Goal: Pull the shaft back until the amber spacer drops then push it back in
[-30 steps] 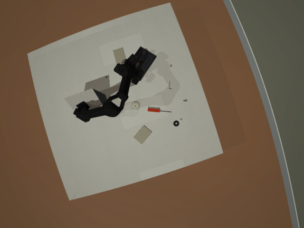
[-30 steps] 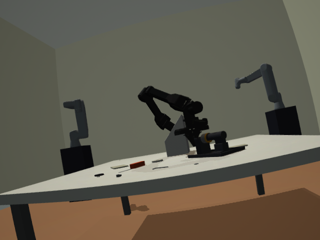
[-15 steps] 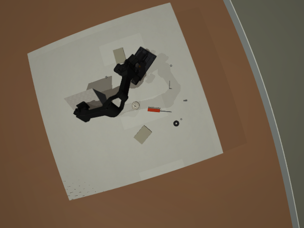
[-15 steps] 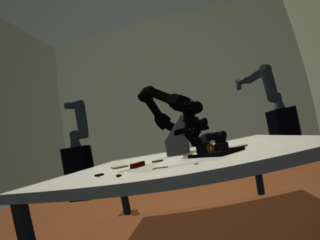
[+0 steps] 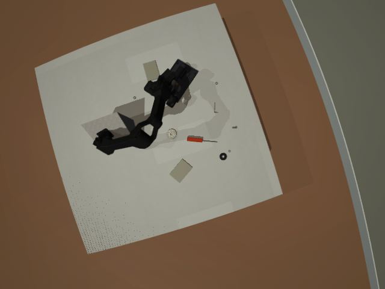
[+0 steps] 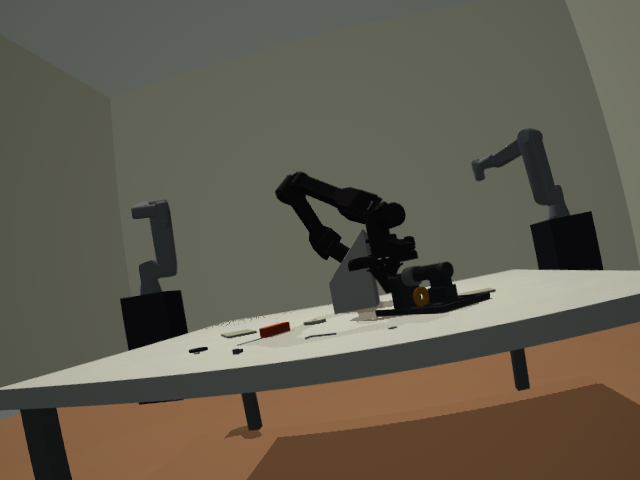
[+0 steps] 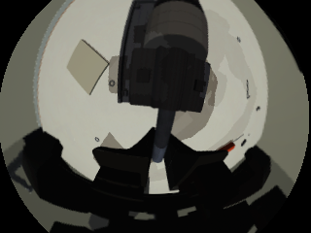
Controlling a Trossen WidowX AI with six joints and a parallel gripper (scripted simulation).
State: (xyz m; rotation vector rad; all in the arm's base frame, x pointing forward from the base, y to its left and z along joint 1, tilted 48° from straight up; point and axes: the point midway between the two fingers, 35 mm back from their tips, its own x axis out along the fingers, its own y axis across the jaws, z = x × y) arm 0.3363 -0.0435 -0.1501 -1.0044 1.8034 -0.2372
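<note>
The dark shaft lies 40 mm ahead of my gripper tip, 20 mm to the left of it and 30 mm above it. Also, from my gripper tip: red-handled screwdriver: 100 mm ahead, 320 mm to the right, 40 mm below; black fixture plate: 130 mm ahead, 80 mm to the left; amber spacer: 100 mm ahead, 60 mm to the left, 20 mm below.
</note>
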